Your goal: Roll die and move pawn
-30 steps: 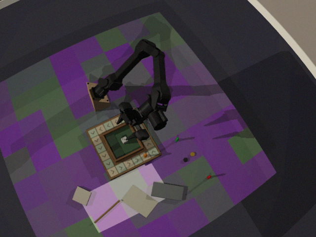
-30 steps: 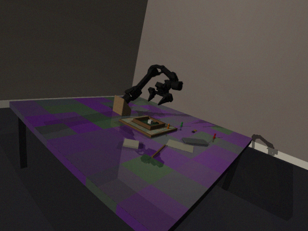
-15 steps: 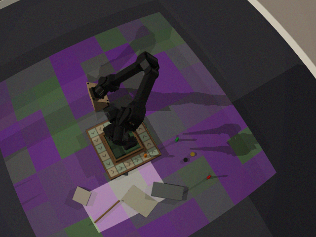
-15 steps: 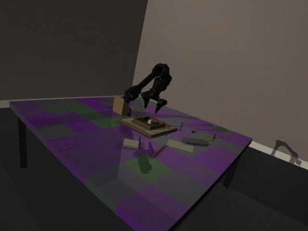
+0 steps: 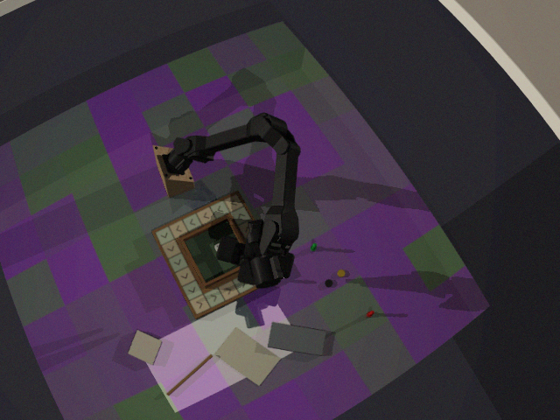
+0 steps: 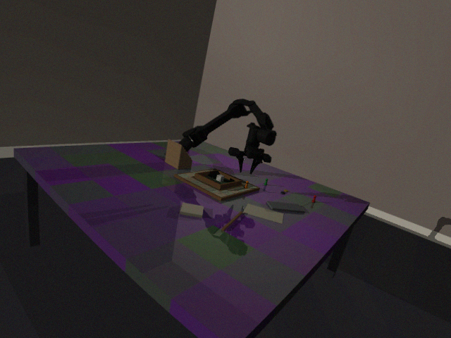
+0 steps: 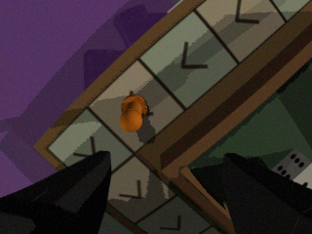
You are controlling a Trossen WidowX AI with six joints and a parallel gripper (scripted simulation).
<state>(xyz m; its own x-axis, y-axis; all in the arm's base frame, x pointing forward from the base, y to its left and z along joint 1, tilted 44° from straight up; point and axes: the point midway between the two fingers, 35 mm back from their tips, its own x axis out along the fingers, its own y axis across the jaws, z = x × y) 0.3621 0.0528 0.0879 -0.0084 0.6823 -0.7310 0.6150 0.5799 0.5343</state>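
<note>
The orange pawn lies 10 mm ahead of my gripper tip, 10 mm to the left of it and 50 mm below it. Round my gripper tip: white die: 100 mm behind, 50 mm to the right, 50 mm below; green dice tray: 90 mm behind, 70 mm to the right, 70 mm below; green pawn: 10 mm behind, 190 mm to the left, 60 mm below.
</note>
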